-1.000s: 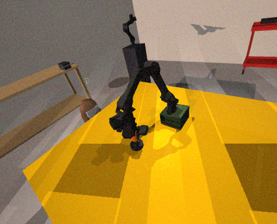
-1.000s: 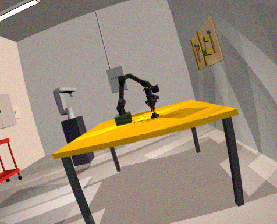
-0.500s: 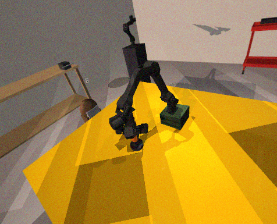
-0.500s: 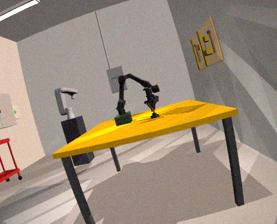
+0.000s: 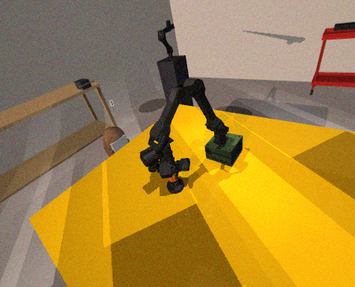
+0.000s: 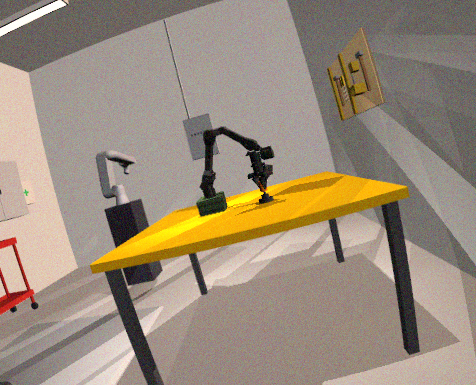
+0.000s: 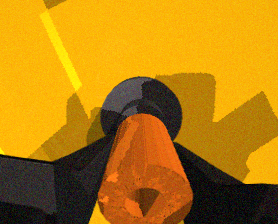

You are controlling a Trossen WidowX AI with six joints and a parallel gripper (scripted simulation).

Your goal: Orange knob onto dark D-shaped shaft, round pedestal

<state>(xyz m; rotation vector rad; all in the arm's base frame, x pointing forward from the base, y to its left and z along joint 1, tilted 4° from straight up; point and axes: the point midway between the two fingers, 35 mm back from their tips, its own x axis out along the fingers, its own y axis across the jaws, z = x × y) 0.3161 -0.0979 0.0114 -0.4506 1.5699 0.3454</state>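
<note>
The orange knob lies 2 cm above my gripper tip. The rest, counted from my gripper tip: pedestal: 4 cm below.
</note>
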